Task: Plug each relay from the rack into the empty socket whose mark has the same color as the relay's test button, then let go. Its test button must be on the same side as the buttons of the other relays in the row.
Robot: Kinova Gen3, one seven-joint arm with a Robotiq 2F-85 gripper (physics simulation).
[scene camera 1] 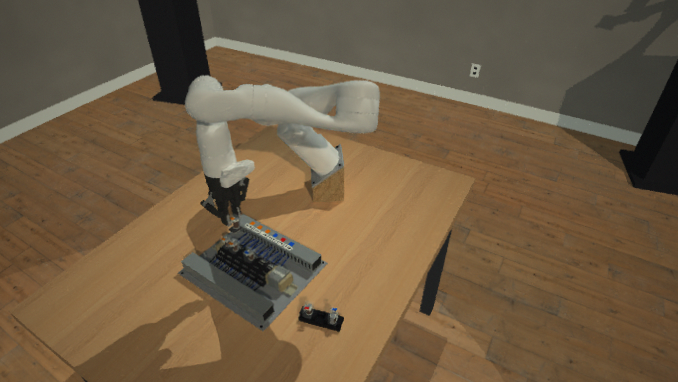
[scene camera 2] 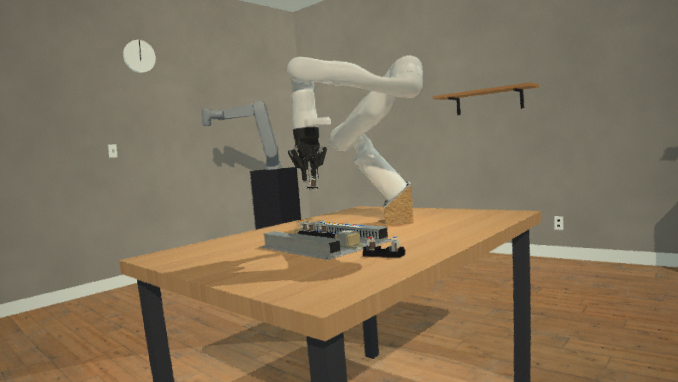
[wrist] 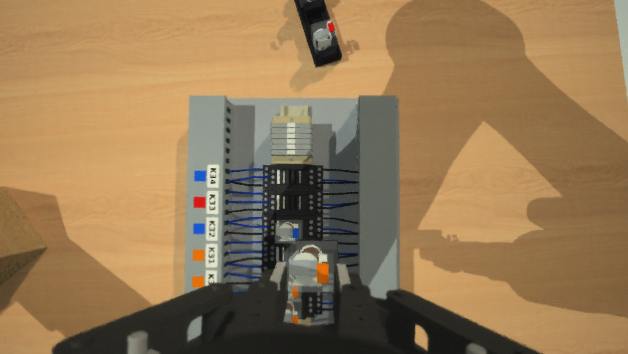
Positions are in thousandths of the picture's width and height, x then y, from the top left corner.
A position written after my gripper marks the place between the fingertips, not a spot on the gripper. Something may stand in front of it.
I see my gripper (scene camera 2: 458, 475) and an orange-button relay (wrist: 494, 747).
My gripper is seen too in scene camera 1 (scene camera 1: 343, 580) and in the wrist view (wrist: 494, 790).
